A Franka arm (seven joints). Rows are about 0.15 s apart.
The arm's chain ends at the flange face. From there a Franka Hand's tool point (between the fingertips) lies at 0.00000 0.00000 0.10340 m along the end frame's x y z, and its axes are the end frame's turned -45 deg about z.
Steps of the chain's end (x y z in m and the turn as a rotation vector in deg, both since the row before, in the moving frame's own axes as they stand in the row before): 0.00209, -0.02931, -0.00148, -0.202, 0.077, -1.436; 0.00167, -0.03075, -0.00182, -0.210, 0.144, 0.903; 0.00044, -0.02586, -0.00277, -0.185, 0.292, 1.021; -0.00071, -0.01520, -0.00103, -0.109, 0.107, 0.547; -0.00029, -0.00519, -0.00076, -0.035, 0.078, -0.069
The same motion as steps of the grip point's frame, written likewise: 0.02205, -0.01889, -0.00148, -0.197, -0.088, -1.436; 0.02284, -0.02011, -0.00182, -0.250, -0.047, 0.903; 0.01873, -0.01736, -0.00277, -0.337, 0.076, 1.021; 0.01024, -0.01097, -0.00103, -0.153, -0.001, 0.547; 0.00352, -0.00373, -0.00076, -0.080, 0.030, -0.069
